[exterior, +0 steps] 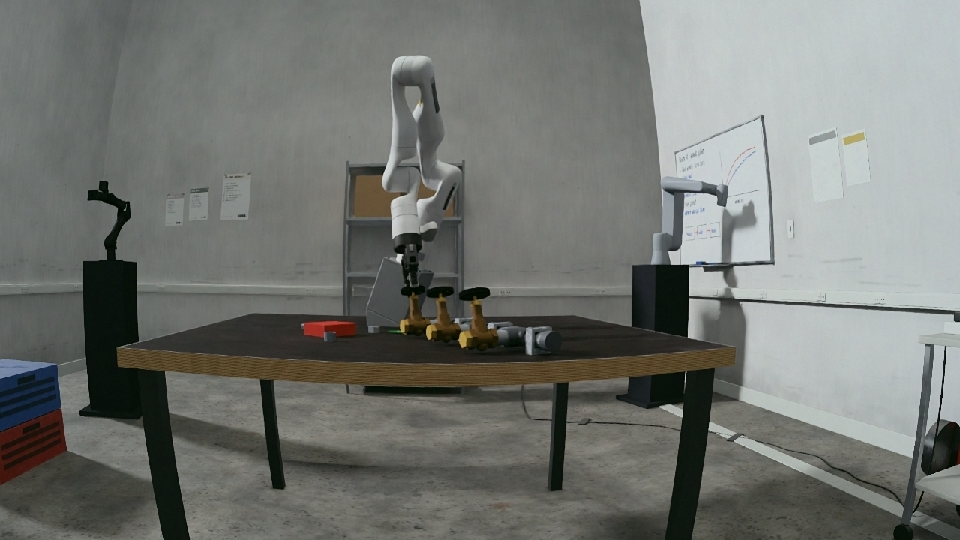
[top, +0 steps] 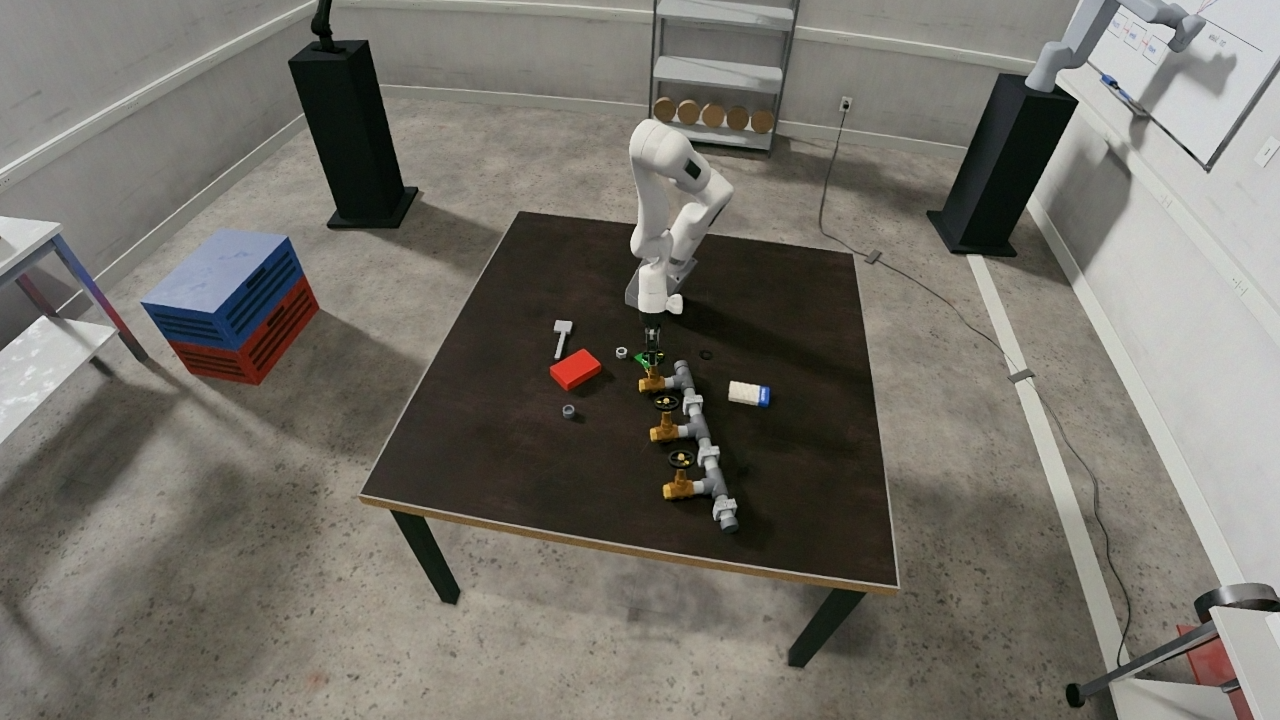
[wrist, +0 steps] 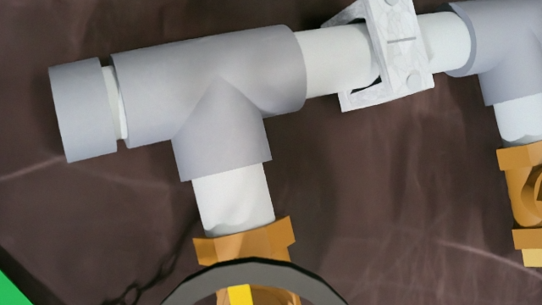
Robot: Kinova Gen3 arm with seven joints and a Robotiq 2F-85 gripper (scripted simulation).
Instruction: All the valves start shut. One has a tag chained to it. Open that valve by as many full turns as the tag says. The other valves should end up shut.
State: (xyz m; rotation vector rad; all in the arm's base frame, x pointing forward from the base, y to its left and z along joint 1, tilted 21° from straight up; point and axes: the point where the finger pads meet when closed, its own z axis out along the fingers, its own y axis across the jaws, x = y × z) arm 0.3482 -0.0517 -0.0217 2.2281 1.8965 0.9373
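Right now the green tag is 9 cm behind my hand, 2 cm to the right of it and 11 cm below it. Round my hand: white-and-blue box: 4 cm ahead, 27 cm to the left, 11 cm below; then red block: 3 cm behind, 22 cm to the right, 10 cm below; then small grey ring: 12 cm ahead, 22 cm to the right, 11 cm below.
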